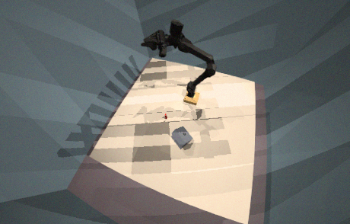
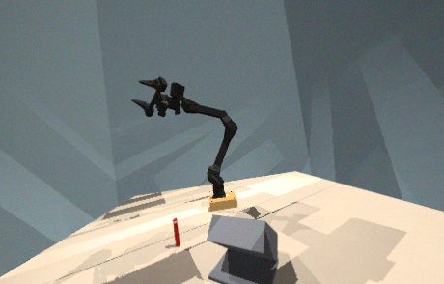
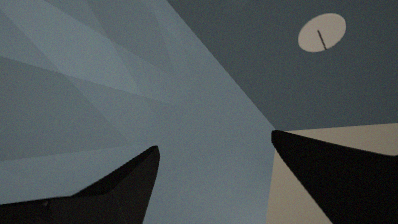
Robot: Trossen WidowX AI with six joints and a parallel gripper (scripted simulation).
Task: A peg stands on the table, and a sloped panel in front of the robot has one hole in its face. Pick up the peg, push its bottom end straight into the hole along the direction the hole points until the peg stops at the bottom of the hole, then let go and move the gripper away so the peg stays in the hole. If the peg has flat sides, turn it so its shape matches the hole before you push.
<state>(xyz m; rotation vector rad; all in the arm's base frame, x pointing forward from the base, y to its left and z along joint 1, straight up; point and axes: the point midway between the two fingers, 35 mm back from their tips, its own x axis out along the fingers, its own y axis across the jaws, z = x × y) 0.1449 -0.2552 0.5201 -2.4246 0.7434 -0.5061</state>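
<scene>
My gripper tip is now 510 mm above the red peg, 170 mm to the right of it and 140 mm short of it. The rest, counted from my gripper tip: grey sloped panel 500 mm below, 370 mm to the left, 240 mm ahead.
</scene>
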